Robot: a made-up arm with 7 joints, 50 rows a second.
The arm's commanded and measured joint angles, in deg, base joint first. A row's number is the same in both.
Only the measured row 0 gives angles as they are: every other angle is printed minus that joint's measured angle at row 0.
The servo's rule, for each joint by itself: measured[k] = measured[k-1] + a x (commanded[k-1-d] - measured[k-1]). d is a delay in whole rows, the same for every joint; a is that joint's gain. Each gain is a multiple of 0.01, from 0.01 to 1. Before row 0 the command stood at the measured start. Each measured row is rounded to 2 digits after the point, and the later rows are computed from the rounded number. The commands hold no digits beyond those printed.
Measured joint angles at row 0:
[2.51, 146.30, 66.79, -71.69, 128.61, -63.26, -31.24]
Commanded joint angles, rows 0 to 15:
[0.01, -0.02, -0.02, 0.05, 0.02, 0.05, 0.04]
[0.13, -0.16, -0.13, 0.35, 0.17, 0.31, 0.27]
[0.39, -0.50, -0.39, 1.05, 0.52, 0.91, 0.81]
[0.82, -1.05, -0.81, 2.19, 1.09, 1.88, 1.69]
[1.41, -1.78, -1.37, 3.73, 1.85, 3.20, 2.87]
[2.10, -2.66, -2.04, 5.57, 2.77, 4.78, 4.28]
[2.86, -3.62, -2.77, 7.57, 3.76, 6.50, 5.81]
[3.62, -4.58, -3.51, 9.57, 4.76, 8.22, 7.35]
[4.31, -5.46, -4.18, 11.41, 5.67, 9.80, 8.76]
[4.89, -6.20, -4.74, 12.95, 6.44, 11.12, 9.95]
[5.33, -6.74, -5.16, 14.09, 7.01, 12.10, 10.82]
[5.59, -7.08, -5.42, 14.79, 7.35, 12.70, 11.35]
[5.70, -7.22, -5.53, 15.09, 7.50, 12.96, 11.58]
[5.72, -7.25, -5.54, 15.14, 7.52, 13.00, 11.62]
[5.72, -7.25, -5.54, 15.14, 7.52, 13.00, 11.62]
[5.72, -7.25, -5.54, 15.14, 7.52, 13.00, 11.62]
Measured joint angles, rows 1 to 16:
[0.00, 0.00, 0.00, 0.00, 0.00, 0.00, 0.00]
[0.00, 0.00, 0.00, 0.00, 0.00, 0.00, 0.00]
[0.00, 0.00, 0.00, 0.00, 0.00, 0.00, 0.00]
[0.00, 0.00, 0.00, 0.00, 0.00, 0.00, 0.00]
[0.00, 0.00, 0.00, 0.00, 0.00, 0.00, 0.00]
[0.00, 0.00, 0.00, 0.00, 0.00, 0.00, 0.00]
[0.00, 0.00, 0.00, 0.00, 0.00, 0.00, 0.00]
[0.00, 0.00, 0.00, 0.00, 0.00, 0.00, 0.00]
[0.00, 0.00, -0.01, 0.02, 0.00, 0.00, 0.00]
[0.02, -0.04, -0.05, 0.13, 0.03, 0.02, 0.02]
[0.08, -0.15, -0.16, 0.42, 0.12, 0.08, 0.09]
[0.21, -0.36, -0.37, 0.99, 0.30, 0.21, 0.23]
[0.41, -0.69, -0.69, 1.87, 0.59, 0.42, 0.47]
[0.70, -1.14, -1.12, 3.05, 1.00, 0.73, 0.81]
[1.07, -1.71, -1.65, 4.50, 1.52, 1.13, 1.26]
[1.50, -2.37, -2.25, 6.12, 2.14, 1.63, 1.81]
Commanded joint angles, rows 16 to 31:
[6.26, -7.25, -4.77, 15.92, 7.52, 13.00, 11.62]
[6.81, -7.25, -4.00, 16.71, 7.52, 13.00, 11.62]
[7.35, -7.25, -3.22, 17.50, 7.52, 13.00, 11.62]
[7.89, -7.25, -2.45, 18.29, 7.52, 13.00, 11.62]
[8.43, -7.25, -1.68, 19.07, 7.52, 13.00, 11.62]
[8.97, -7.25, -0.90, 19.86, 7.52, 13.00, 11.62]
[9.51, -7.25, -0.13, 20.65, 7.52, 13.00, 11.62]
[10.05, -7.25, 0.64, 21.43, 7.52, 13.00, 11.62]
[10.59, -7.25, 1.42, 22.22, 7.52, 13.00, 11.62]
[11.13, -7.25, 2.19, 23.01, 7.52, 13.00, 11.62]
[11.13, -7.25, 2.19, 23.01, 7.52, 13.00, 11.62]
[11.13, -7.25, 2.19, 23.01, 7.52, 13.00, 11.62]
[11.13, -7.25, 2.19, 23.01, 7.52, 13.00, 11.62]
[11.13, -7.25, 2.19, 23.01, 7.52, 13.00, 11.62]
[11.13, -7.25, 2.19, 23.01, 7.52, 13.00, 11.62]
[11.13, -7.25, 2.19, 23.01, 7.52, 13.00, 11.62]
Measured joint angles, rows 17 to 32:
[1.98, -3.08, -2.87, 7.81, 2.81, 2.20, 2.44]
[2.47, -3.80, -3.47, 9.45, 3.50, 2.82, 3.12]
[2.96, -4.48, -4.01, 10.93, 4.17, 3.47, 3.81]
[3.41, -5.08, -4.46, 12.17, 4.77, 4.12, 4.49]
[3.80, -5.57, -4.80, 13.10, 5.29, 4.74, 5.13]
[4.13, -5.96, -5.04, 13.75, 5.71, 5.32, 5.71]
[4.40, -6.26, -5.20, 14.19, 6.05, 5.86, 6.24]
[4.62, -6.49, -5.31, 14.49, 6.33, 6.36, 6.72]
[4.90, -6.66, -5.14, 14.95, 6.56, 6.82, 7.16]
[5.22, -6.80, -4.78, 15.51, 6.74, 7.25, 7.56]
[5.58, -6.90, -4.28, 16.15, 6.89, 7.65, 7.93]
[5.97, -6.98, -3.69, 16.83, 7.01, 8.02, 8.26]
[6.39, -7.04, -3.05, 17.55, 7.11, 8.37, 8.56]
[6.83, -7.09, -2.36, 18.29, 7.19, 8.69, 8.84]
[7.29, -7.13, -1.65, 19.05, 7.25, 8.99, 9.09]
[7.76, -7.16, -0.92, 19.81, 7.30, 9.27, 9.32]

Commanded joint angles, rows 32 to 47:
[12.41, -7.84, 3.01, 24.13, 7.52, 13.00, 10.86]
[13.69, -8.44, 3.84, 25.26, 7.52, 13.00, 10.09]
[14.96, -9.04, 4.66, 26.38, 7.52, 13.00, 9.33]
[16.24, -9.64, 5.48, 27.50, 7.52, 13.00, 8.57]
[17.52, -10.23, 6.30, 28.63, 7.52, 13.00, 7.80]
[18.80, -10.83, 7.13, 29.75, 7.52, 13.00, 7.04]
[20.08, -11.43, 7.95, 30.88, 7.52, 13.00, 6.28]
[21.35, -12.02, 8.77, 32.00, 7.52, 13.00, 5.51]
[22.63, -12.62, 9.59, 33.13, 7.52, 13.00, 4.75]
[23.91, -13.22, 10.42, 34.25, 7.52, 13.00, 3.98]
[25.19, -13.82, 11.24, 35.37, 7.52, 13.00, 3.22]
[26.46, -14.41, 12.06, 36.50, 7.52, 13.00, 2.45]
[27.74, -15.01, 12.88, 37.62, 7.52, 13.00, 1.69]
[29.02, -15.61, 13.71, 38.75, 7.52, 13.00, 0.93]
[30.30, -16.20, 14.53, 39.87, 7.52, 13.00, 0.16]
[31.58, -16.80, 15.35, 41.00, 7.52, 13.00, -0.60]
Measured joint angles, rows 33 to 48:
[8.24, -7.18, -0.17, 20.58, 7.34, 9.53, 9.53]
[8.73, -7.20, 0.59, 21.36, 7.37, 9.77, 9.72]
[9.14, -7.21, 1.10, 21.89, 7.40, 10.00, 9.89]
[9.48, -7.22, 1.45, 22.25, 7.42, 10.21, 10.05]
[9.76, -7.23, 1.69, 22.49, 7.44, 10.41, 10.19]
[9.99, -7.23, 1.85, 22.66, 7.46, 10.59, 10.32]
[10.18, -7.23, 1.96, 22.77, 7.47, 10.76, 10.44]
[10.34, -7.23, 2.03, 22.85, 7.48, 10.92, 10.55]
[10.69, -7.37, 2.34, 23.26, 7.49, 11.07, 10.58]
[11.20, -7.62, 2.82, 23.90, 7.50, 11.21, 10.54]
[11.84, -7.95, 3.41, 24.69, 7.50, 11.34, 10.43]
[12.59, -8.34, 4.07, 25.59, 7.50, 11.46, 10.26]
[13.43, -8.77, 4.78, 26.56, 7.50, 11.57, 10.04]
[14.34, -9.24, 5.53, 27.58, 7.50, 11.67, 9.77]
[15.32, -9.74, 6.30, 28.64, 7.50, 11.76, 9.46]
[16.35, -10.26, 7.09, 29.72, 7.50, 11.85, 9.10]

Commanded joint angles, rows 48 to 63:
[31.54, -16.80, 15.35, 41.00, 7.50, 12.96, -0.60]
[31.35, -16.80, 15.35, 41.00, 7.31, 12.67, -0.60]
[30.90, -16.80, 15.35, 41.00, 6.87, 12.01, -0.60]
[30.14, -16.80, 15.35, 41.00, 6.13, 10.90, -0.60]
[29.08, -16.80, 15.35, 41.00, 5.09, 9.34, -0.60]
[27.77, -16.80, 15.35, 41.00, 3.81, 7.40, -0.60]
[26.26, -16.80, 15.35, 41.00, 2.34, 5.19, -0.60]
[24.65, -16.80, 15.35, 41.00, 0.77, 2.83, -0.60]
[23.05, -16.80, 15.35, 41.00, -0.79, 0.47, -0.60]
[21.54, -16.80, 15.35, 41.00, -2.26, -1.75, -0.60]
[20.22, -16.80, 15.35, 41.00, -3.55, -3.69, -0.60]
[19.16, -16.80, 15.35, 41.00, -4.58, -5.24, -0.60]
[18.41, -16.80, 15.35, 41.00, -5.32, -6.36, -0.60]
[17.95, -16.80, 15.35, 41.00, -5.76, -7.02, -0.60]
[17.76, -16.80, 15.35, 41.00, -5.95, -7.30, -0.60]
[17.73, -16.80, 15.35, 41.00, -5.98, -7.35, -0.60]
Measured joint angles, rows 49 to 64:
[17.42, -10.80, 7.89, 30.81, 7.50, 11.93, 8.71]
[18.52, -11.36, 8.70, 31.91, 7.50, 12.00, 8.28]
[19.65, -11.93, 9.51, 33.02, 7.50, 12.07, 7.82]
[20.81, -12.50, 10.33, 34.13, 7.50, 12.14, 7.34]
[21.99, -13.08, 11.15, 35.25, 7.50, 12.20, 6.83]
[23.19, -13.66, 11.97, 36.37, 7.50, 12.26, 6.30]
[24.40, -14.24, 12.79, 37.49, 7.50, 12.31, 5.75]
[25.62, -14.83, 13.61, 38.61, 7.50, 12.36, 5.18]
[26.63, -15.28, 14.17, 39.37, 7.50, 12.40, 4.66]
[27.43, -15.63, 14.55, 39.89, 7.46, 12.42, 4.19]
[28.02, -15.90, 14.81, 40.25, 7.35, 12.39, 3.76]
[28.38, -16.11, 14.98, 40.49, 7.12, 12.29, 3.37]
[28.50, -16.27, 15.10, 40.65, 6.73, 12.08, 3.01]
[28.38, -16.39, 15.18, 40.76, 6.18, 11.75, 2.69]
[28.02, -16.48, 15.23, 40.84, 5.45, 11.29, 2.39]
[27.45, -16.55, 15.27, 40.89, 4.56, 10.70, 2.12]

